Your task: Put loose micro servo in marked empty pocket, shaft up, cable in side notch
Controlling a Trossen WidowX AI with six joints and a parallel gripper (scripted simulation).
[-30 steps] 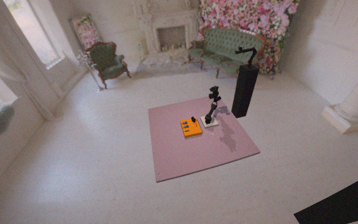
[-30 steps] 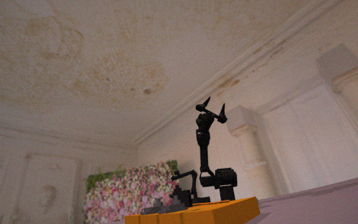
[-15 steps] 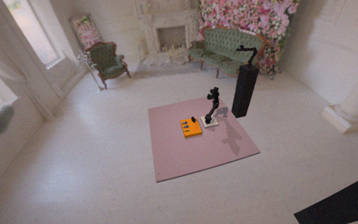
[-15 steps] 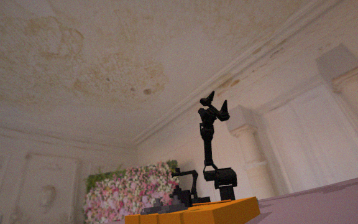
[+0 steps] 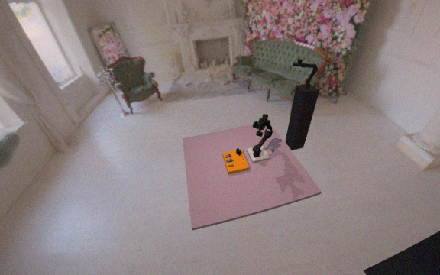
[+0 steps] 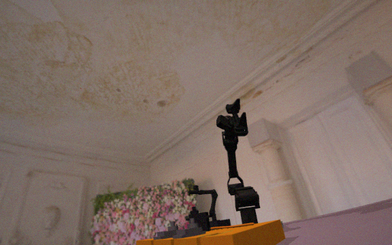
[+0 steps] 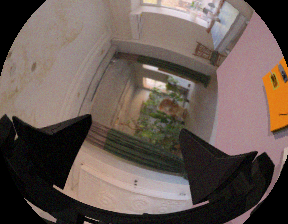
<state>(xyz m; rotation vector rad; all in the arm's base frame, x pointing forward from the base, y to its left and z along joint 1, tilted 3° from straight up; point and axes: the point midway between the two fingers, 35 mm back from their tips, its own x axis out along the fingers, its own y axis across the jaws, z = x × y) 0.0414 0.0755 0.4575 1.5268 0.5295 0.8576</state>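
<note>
Right now my gripper tip is 170 mm short of the orange deck, 110 mm to the left of it and 470 mm above it.
</note>
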